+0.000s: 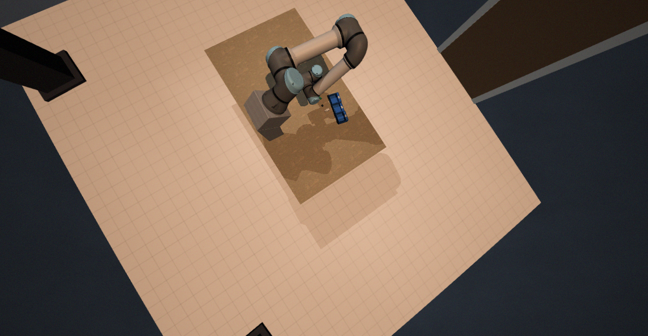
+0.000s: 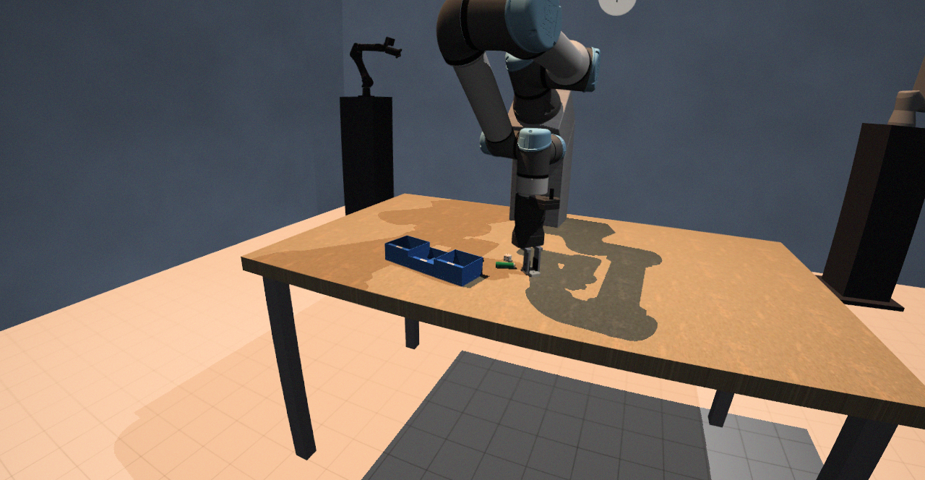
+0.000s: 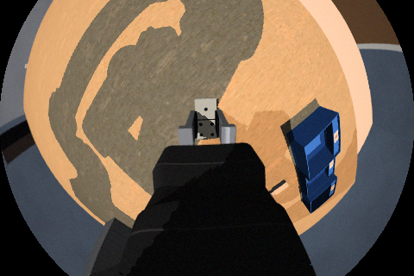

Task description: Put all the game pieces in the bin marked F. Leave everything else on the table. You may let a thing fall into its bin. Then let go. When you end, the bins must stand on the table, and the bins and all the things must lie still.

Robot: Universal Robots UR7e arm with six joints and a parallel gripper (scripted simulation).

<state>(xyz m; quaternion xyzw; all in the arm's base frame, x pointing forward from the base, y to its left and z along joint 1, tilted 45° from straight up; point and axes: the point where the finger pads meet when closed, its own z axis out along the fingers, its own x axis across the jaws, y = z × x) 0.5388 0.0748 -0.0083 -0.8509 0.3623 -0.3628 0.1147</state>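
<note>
The blue bin lies 6 cm ahead of my hand and 24 cm to the right of it. Round my hand: pale domino-like tile: 1 cm below; then green cylinder: 1 cm behind, 7 cm to the right, 1 cm below; then pale cube: 6 cm behind, 7 cm to the right, 1 cm below.
</note>
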